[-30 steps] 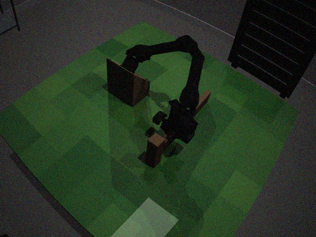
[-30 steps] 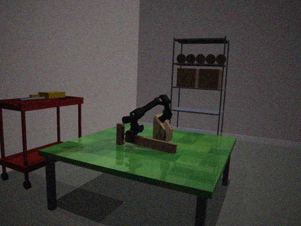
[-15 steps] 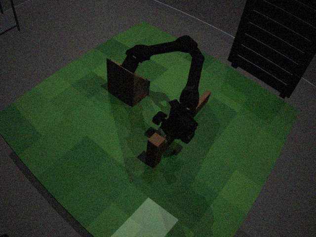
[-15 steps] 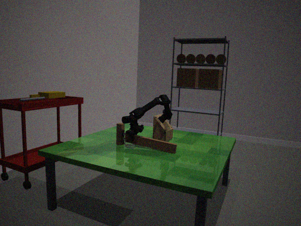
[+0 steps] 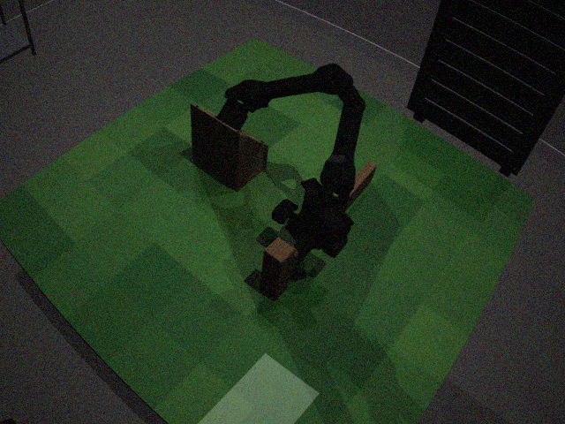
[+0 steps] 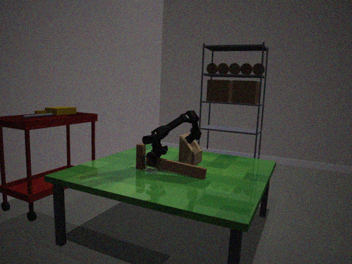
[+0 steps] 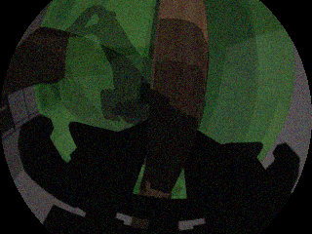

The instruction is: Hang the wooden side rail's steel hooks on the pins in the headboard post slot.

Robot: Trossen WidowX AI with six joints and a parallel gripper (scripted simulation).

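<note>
Now: the headboard post 120 mm to the right of my gripper tip, 40 mm above it and 10 mm behind it.
</note>
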